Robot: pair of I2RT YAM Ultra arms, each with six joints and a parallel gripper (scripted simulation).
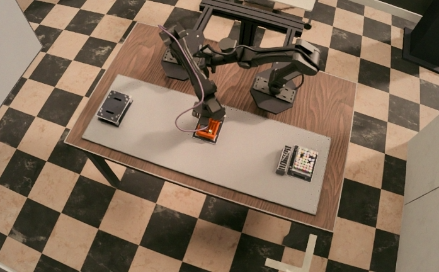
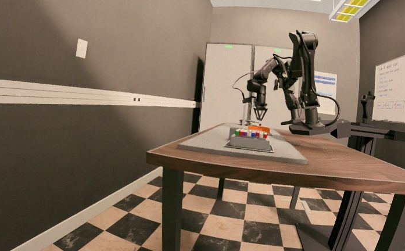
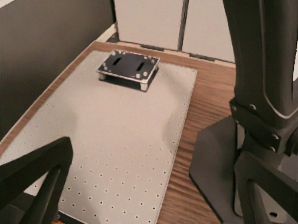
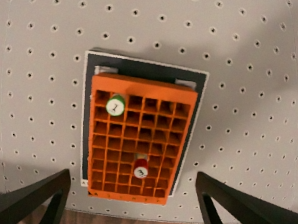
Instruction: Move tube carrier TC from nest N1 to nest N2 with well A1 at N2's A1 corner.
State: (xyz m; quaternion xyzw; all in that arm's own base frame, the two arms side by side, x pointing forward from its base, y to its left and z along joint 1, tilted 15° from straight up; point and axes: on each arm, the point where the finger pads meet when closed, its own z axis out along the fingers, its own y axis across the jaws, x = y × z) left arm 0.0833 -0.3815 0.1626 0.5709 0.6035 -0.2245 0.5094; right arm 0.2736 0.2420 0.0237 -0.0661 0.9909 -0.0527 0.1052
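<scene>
Now: the orange tube carrier TC 6 cm below my right hand. From my right hand the other things lie so: black raised nest N2: 9 cm ahead, 47 cm to the right, 4 cm below; black transfer nest N1: 8 cm below; forceps holder H1: 4 cm ahead, 38 cm to the left, 7 cm below.
</scene>
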